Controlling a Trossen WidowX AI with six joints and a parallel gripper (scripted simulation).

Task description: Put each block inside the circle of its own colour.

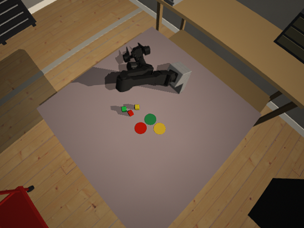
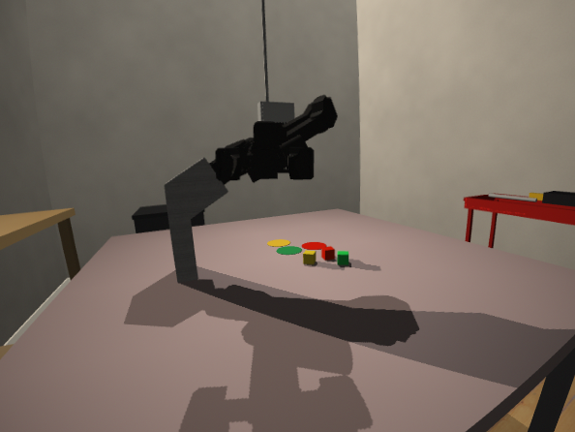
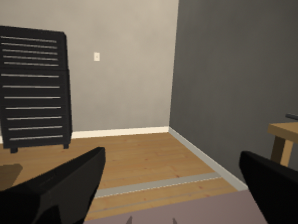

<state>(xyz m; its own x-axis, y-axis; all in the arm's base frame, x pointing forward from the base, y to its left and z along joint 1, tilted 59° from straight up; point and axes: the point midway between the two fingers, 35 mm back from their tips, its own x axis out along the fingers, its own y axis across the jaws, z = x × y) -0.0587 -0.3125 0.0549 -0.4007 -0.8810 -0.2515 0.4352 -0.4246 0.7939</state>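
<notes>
My hand is 29 cm above the yellow block, 27 cm short of it and 14 cm to the right of it. Also, from my hand: green block: 33 cm ahead, 29 cm below, 6 cm to the left; then red block: 34 cm ahead, 29 cm below, 12 cm to the left; then green circle: 31 cm ahead, 30 cm below, 27 cm to the left.
</notes>
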